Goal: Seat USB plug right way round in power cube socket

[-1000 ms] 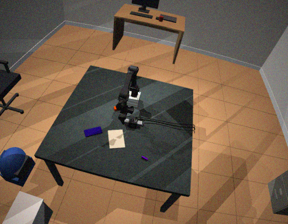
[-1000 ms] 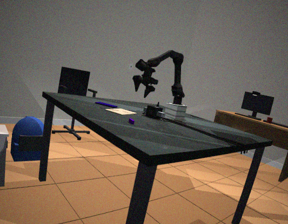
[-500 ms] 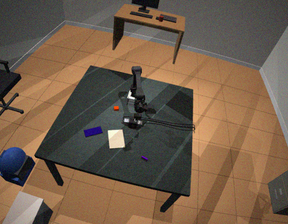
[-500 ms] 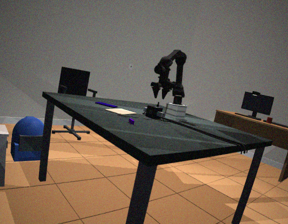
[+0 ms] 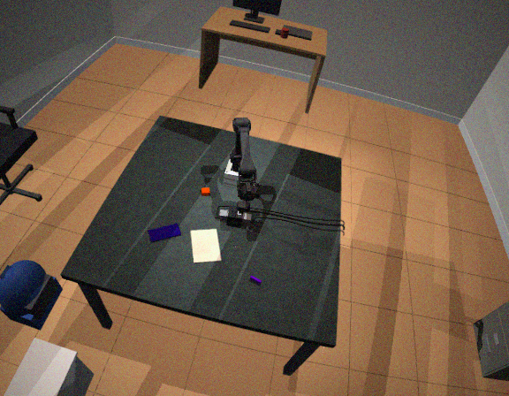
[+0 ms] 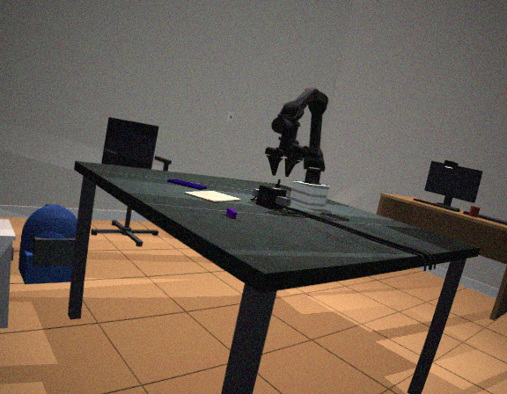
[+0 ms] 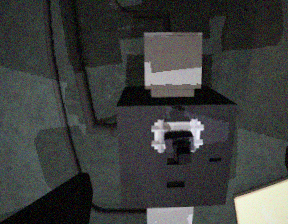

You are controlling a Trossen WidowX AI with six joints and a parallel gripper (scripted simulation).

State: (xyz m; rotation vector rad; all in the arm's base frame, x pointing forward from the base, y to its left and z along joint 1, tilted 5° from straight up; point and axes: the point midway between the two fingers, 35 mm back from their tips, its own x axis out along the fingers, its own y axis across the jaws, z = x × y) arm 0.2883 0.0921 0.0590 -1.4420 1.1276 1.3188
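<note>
Now: the USB plug 30 mm below my gripper tip. Also, from my gripper tip: beige sheet (200 mm ahead, 120 mm to the right, 120 mm below); small purple piece (320 mm ahead, 160 mm to the left, 120 mm below); orange cube (130 mm behind, 220 mm to the right, 110 mm below).
</note>
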